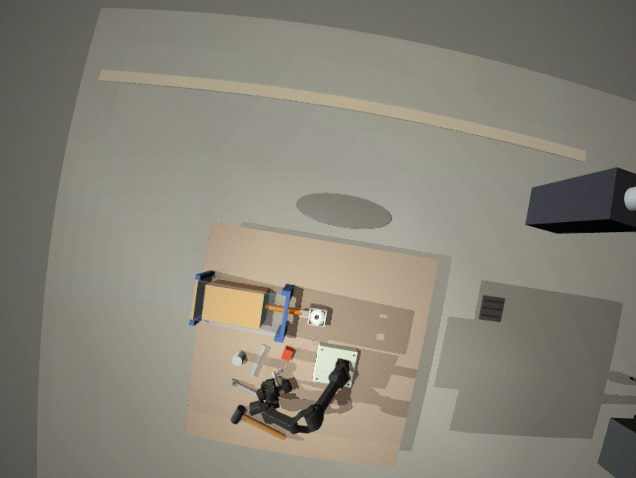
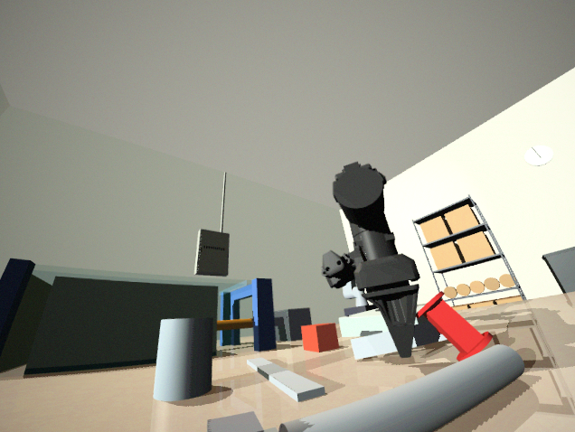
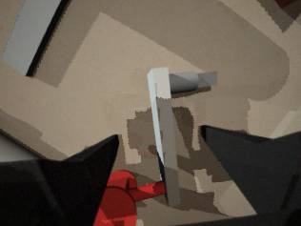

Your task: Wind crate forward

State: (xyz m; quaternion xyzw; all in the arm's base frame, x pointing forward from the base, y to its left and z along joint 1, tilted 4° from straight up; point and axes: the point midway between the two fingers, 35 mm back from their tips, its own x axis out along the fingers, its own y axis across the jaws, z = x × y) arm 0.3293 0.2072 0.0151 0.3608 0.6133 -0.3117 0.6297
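My gripper tip is now 10 mm to the right of the winch crank handle and 10 mm below it. The rest, counted from my gripper tip: blue frame 440 mm to the right, 100 mm above, 30 mm ahead; then flat bar 130 mm ahead, 90 mm to the right, 10 mm below; then red knob 60 mm to the left, 20 mm above.
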